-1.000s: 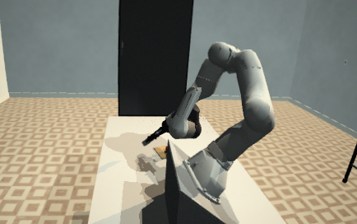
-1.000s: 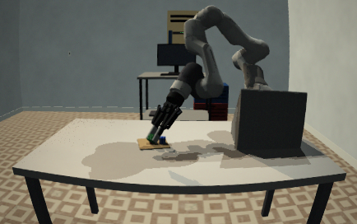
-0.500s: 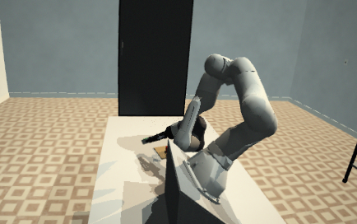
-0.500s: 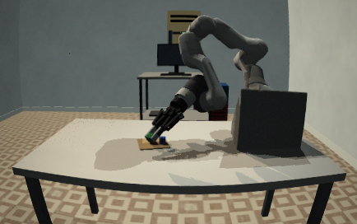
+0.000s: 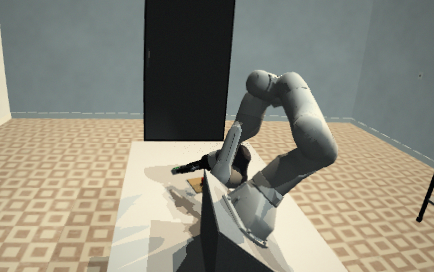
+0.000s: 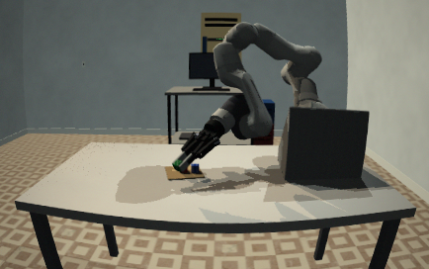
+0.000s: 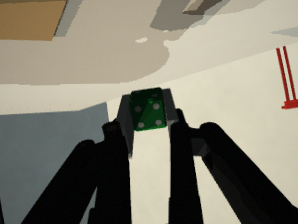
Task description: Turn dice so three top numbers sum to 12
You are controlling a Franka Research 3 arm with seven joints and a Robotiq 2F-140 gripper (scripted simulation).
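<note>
Now: the blue die 3 cm behind my hand, 13 cm to the right of it and 7 cm below it. Round my hand: red die: 1 cm ahead, 13 cm to the right, 7 cm below; then green die: 1 cm ahead, 1 cm to the left, 1 cm below; then tan mat: 1 cm ahead, 13 cm to the right, 9 cm below.
</note>
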